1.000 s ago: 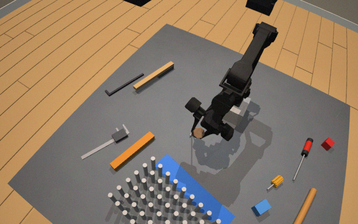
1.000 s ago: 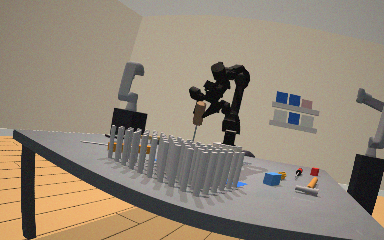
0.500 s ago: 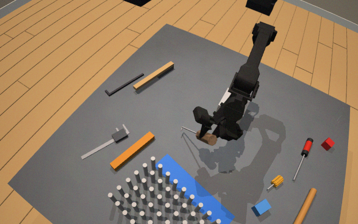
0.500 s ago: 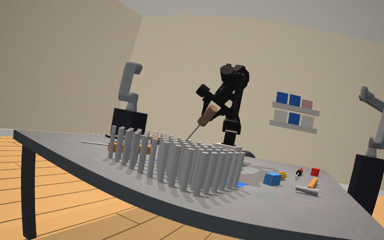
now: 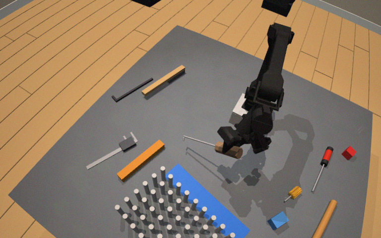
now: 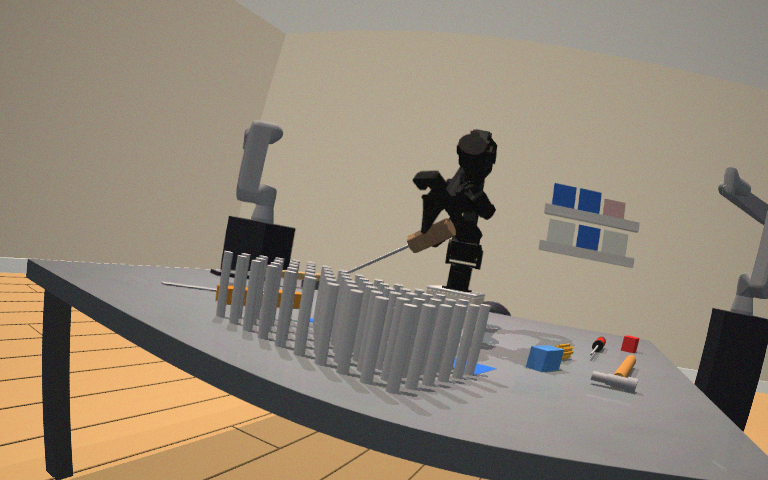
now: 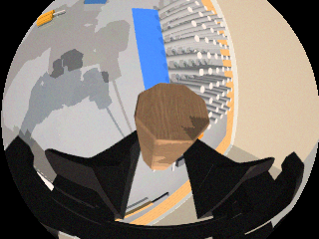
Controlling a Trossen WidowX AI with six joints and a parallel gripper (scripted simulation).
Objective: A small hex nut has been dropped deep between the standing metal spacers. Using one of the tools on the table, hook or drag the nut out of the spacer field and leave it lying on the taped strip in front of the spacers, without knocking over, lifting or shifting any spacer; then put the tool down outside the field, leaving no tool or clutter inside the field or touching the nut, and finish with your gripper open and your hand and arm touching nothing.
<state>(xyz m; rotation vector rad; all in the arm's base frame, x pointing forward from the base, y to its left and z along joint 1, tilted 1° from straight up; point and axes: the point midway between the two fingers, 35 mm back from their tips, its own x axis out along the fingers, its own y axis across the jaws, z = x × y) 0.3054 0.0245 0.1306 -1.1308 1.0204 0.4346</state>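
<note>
Now: the blue taped strip 130 mm ahead of my gripper tip, 20 mm to the left of it and 190 mm below it. Also, from my gripper tip: blue block 50 mm ahead, 290 mm to the left, 170 mm below; then wood-handled pick 10 mm behind, 90 mm to the right, 50 mm below; then orange bar 130 mm ahead, 280 mm to the right, 180 mm below.
</note>
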